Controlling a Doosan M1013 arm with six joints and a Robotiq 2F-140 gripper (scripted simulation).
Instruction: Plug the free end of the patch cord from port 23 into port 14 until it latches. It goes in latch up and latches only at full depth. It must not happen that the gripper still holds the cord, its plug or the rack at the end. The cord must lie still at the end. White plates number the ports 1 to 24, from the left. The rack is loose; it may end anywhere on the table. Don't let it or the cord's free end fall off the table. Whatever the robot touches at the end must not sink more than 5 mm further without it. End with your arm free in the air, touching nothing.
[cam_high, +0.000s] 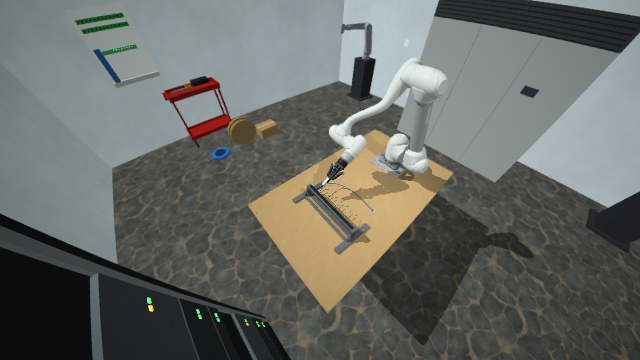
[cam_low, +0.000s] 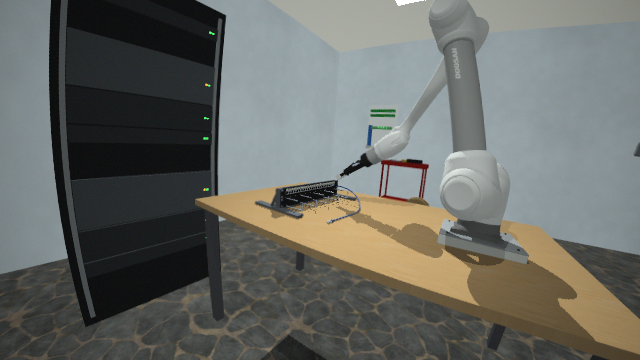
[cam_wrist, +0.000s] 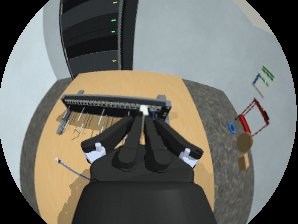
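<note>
Now: hand 35 cm to the right of the free end of patch cord, 19 cm past it and 14 cm above it.
</note>
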